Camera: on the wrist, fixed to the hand. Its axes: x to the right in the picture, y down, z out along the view.
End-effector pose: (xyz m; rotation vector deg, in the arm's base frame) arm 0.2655 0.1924 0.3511 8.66 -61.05 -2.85
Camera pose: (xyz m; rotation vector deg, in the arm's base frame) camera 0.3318 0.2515 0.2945 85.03 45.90 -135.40
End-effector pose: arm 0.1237 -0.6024 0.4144 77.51 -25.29 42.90
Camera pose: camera 0.0614 -0.5175 0.4152 18.50 111.08 -74.93
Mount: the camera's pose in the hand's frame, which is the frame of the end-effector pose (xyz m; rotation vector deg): -0.0237 0.0479 -0.0907 1.88 44.36 -172.22
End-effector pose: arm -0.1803 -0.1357 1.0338 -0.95 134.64 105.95
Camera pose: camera -0.1719 -0.2140 1.1037 -131.96 5.02 -10.32
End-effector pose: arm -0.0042 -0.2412 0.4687 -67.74 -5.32 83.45
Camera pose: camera 0.0192 -0.3239 0.4079 -15.83 -44.40 -89.96
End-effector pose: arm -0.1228 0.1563 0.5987 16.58 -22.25 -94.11
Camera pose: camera -0.0397 0.1685 0.5352 -46.36 -35.97 80.04
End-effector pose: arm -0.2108 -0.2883 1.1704 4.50 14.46 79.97
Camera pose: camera -0.2807 -0.3116 1.0952 -34.89 30.87 -94.67
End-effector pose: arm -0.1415 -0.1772 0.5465 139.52 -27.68 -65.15
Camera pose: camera -0.0914 -0.1876 0.6385 -42.58 -131.44 -2.12
